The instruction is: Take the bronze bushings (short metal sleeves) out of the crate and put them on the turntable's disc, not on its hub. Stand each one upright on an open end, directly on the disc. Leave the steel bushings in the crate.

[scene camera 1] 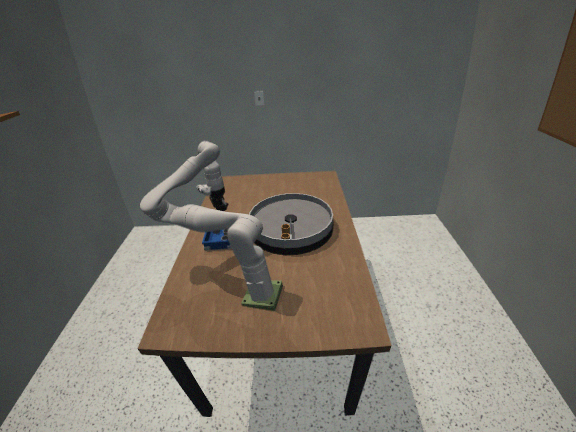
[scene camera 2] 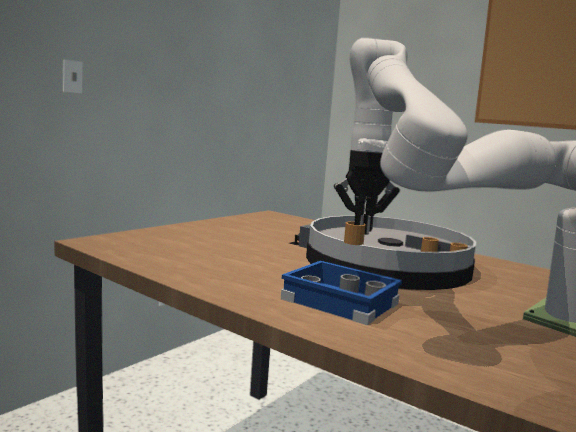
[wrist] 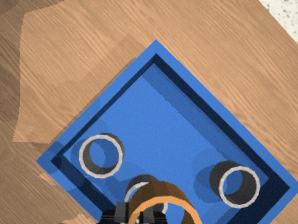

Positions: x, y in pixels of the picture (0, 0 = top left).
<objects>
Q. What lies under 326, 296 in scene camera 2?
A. A blue crate.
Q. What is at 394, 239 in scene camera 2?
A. A grey turntable disc.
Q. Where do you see a grey turntable disc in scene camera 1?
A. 308, 218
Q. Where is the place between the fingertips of my gripper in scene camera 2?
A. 362, 233
</objects>
